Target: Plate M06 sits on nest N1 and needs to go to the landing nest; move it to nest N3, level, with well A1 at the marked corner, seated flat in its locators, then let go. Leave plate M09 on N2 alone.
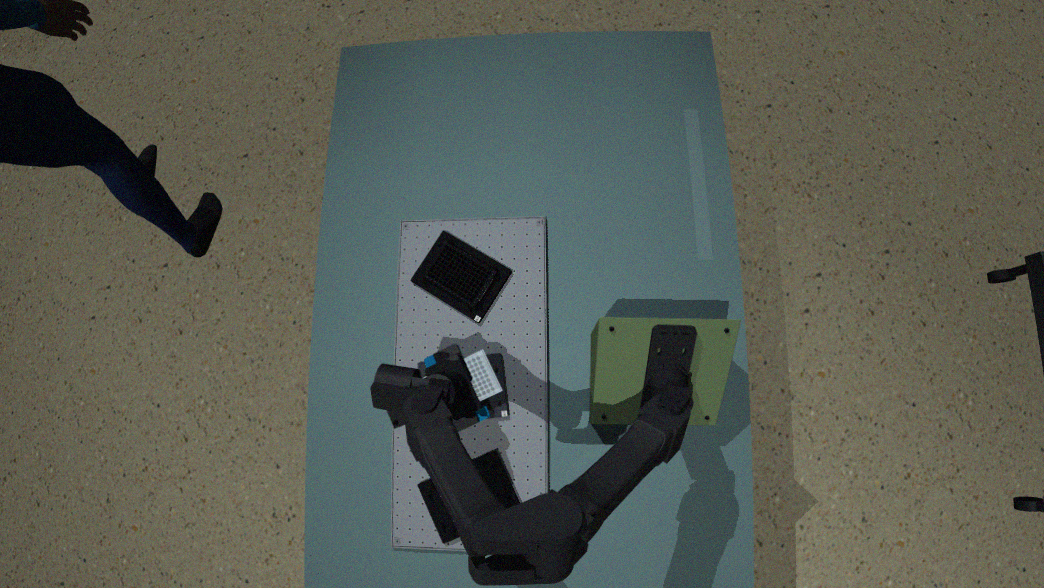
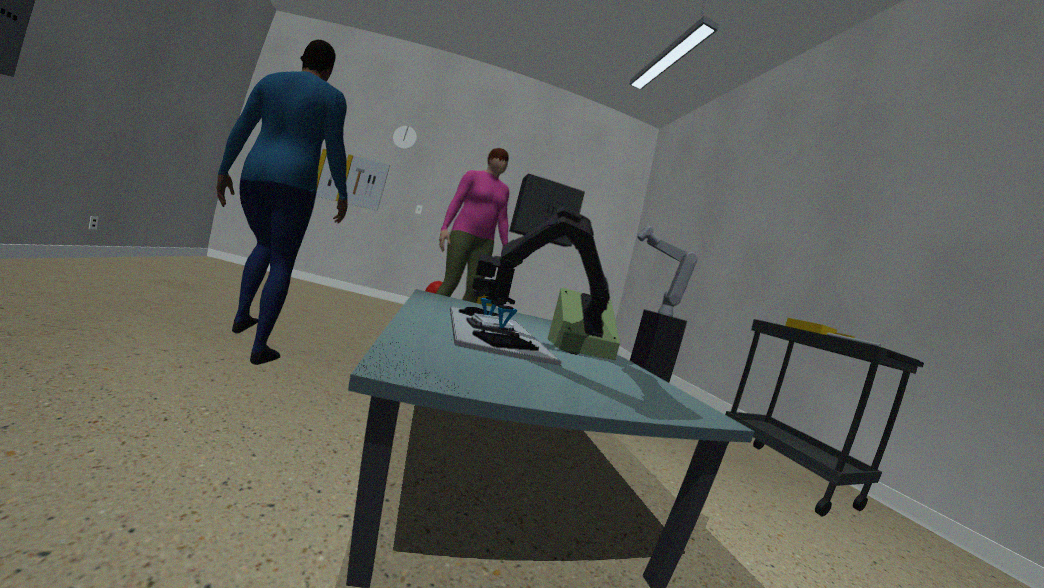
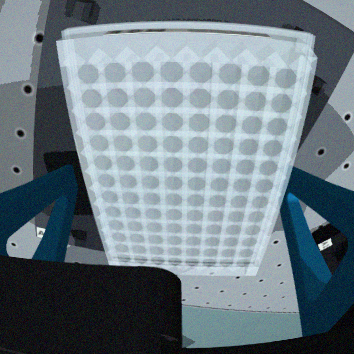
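Note:
The clear white well plate M06 (image 1: 484, 373) (image 3: 186, 151) lies on the dark middle nest (image 1: 499, 404) (image 3: 56, 116) of the grey perforated board (image 1: 526, 240). My gripper (image 1: 459, 385) (image 2: 498, 313) (image 3: 176, 175) is open. Its blue fingers stand on either side of the plate's long edges with a small gap on each side. I cannot tell whether the plate sits flat in the locators. The black plate M09 (image 1: 460, 275) (image 2: 503, 340) lies on its nest at the board's far end. An empty dark nest (image 1: 492, 464) shows partly under my arm.
The arm's green base block (image 1: 620, 365) (image 2: 565, 321) stands on the table (image 1: 620, 146) beside the board. Two people (image 2: 288, 182) (image 2: 474, 219) are beyond the table. A black cart (image 2: 832, 343) stands at the right wall.

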